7 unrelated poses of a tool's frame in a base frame.
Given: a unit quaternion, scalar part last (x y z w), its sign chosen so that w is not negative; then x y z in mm.
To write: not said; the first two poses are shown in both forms.
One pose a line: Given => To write
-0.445 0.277 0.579 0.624 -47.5 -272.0 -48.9 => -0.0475 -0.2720 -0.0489 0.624 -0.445 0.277 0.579
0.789 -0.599 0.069 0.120 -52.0 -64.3 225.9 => -0.0520 -0.0643 0.2259 0.120 0.789 -0.599 0.069
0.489 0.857 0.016 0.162 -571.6 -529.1 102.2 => -0.5716 -0.5291 0.1022 0.162 0.489 0.857 0.016
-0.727 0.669 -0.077 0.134 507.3 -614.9 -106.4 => 0.5073 -0.6149 -0.1064 0.134 -0.727 0.669 -0.077
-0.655 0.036 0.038 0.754 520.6 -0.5 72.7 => 0.5206 -0.0005 0.0727 0.754 -0.655 0.036 0.038
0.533 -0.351 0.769 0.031 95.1 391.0 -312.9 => 0.0951 0.3910 -0.3129 0.031 0.533 -0.351 0.769
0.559 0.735 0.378 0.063 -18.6 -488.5 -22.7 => -0.0186 -0.4885 -0.0227 0.063 0.559 0.735 0.378
